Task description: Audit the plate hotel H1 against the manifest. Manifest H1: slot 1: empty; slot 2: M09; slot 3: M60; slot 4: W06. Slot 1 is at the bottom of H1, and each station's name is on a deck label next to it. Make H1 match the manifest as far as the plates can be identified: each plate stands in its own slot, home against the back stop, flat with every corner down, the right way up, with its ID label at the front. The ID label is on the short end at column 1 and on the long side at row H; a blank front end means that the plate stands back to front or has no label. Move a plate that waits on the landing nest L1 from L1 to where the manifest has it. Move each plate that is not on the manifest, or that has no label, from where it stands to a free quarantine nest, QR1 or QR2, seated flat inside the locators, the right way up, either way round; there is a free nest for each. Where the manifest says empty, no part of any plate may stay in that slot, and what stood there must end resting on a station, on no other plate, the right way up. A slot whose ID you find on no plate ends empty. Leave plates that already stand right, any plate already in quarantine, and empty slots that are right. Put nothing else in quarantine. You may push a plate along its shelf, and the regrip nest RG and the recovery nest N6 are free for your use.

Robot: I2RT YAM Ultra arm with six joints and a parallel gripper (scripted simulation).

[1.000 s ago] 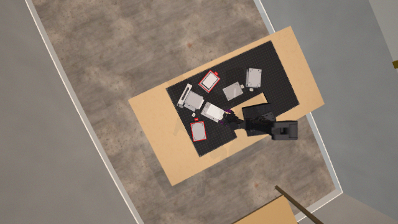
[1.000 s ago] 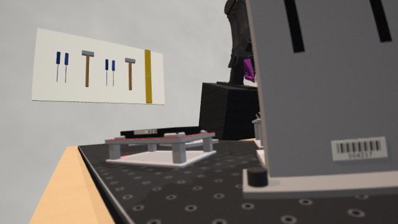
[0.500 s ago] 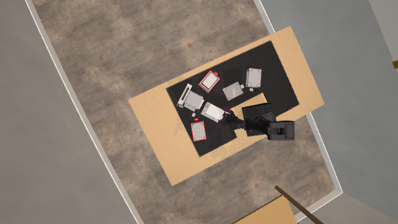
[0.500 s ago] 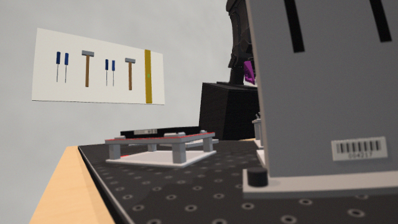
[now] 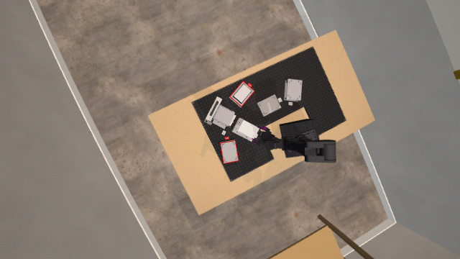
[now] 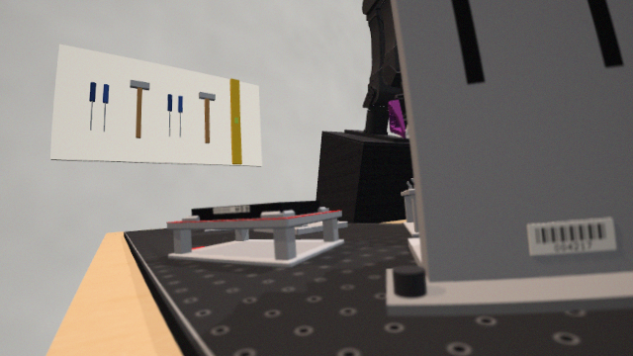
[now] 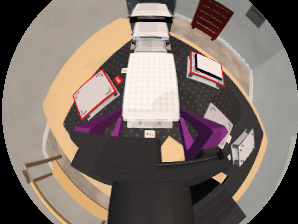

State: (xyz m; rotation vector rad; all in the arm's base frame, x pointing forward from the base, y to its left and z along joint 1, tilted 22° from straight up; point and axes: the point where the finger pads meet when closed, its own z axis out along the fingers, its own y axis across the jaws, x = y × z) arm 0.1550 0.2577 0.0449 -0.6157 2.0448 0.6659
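The white well plate lies 4 cm ahead of my hand and 3 cm to the left of it. Also, from my hand: plate hotel H1: 25 cm ahead, 21 cm to the left, 1 cm below; then red-rimmed nest: 7 cm behind, 22 cm to the left, 13 cm below; then black-sided plate: 31 cm ahead, 5 cm to the right, 12 cm below.
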